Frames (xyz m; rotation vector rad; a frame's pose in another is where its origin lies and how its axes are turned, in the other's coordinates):
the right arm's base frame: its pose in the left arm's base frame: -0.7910 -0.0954 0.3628 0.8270 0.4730 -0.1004
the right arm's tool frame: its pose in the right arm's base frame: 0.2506 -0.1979 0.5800 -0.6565 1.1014 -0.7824
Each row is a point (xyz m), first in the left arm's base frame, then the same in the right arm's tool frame.
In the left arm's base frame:
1: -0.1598 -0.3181 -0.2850
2: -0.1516 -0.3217 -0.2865
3: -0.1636 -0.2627 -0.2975
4: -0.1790 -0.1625 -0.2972
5: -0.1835 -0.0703 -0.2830
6: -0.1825 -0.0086 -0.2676
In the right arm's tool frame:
1: 0.6214 0.4435 0.3458
2: 0.6218 0.4407 0.3544
3: 0.6257 0.4998 0.3393
4: 0.6129 0.5975 0.3152
5: 0.5859 0.6856 0.3001
6: 0.5613 0.7438 0.2928

